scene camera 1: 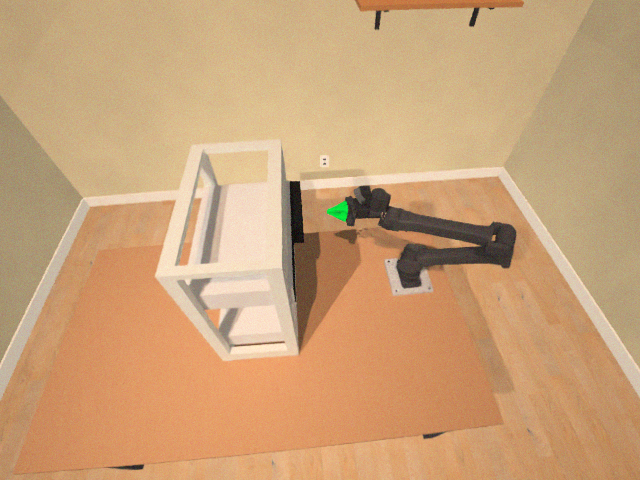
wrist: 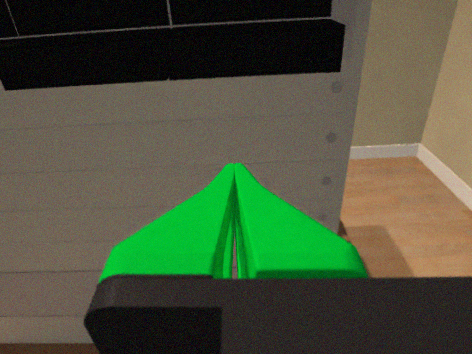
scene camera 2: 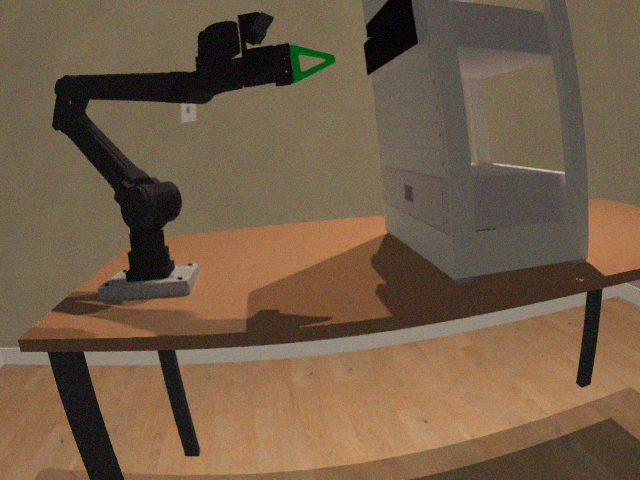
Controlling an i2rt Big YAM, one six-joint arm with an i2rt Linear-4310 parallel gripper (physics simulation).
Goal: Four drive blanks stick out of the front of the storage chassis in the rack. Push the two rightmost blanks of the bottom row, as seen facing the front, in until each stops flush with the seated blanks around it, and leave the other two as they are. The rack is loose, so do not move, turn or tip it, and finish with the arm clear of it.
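Places are measured from the arm's base along level axes (x back, y right, z up), in metres.
Pixels of known places: gripper, fingertip midpoint: point(scene camera 1: 326, 211) point(wrist: 234, 176) point(scene camera 2: 334, 58); arm's base, origin of the base link: point(scene camera 1: 408, 275) point(scene camera 2: 151, 274).
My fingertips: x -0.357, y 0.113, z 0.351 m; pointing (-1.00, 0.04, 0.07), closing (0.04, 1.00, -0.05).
Ahead of a thing's pixels: the offset from my fingertips to its top centre. "*": to the spot under its first point. Level surfaces: height alone.
The black blanks sticking out of the chassis point(scene camera 1: 296, 211) point(scene camera 2: 391, 33) show high on the front of the white rack point(scene camera 1: 182, 206) point(scene camera 2: 457, 180) point(wrist: 348, 100). In the wrist view, the bottom-row right blank {dx -0.151, dy +0.019, dz +0.044 m} point(wrist: 255, 51) and the blank left of it {* dx -0.096, dy -0.088, dz +0.031 m} point(wrist: 85, 62) form a dark band with a seam between them. Thin light lines divide the black fronts above. How far each sticks out is hard to tell in the dark. My gripper point(scene camera 1: 328, 211) point(scene camera 2: 333, 58) point(wrist: 234, 176) is shut and empty, its green tips apart from the rack front, a little below the bottom row's height.
The rack stands upright on the orange table {dz -0.370 m} point(scene camera 1: 361, 387) point(scene camera 2: 232, 258). Pale panels point(wrist: 165, 140) lie below the blanks. The arm's base plate point(scene camera 1: 391, 281) point(scene camera 2: 144, 290) stands in front of the rack. A wall shelf point(scene camera 1: 439, 4) hangs at the top, near the back wall.
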